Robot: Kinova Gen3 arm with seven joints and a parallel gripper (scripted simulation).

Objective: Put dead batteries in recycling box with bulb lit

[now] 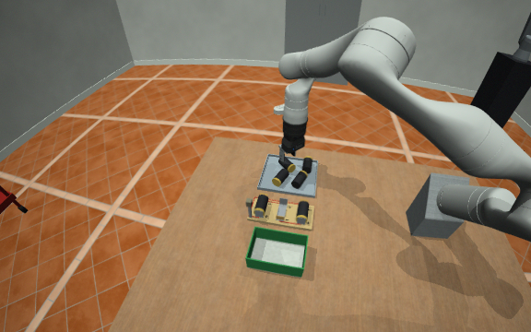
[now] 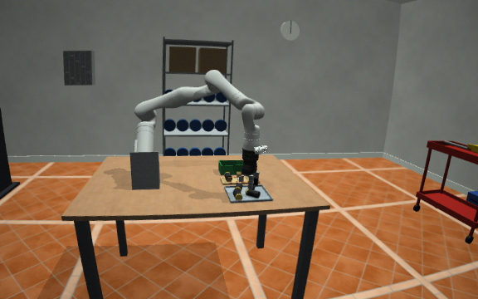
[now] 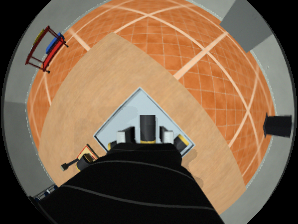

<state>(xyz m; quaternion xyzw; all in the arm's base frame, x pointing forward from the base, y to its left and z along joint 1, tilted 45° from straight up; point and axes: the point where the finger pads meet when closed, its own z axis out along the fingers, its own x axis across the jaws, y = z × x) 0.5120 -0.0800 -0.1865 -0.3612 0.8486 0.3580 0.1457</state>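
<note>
Now: hand 7 cm above the grey tray, 4 cm to the right of it and 2 cm past it. Also, from my hand: green recycling box 36 cm to the left, 6 cm below, 2 cm behind.
</note>
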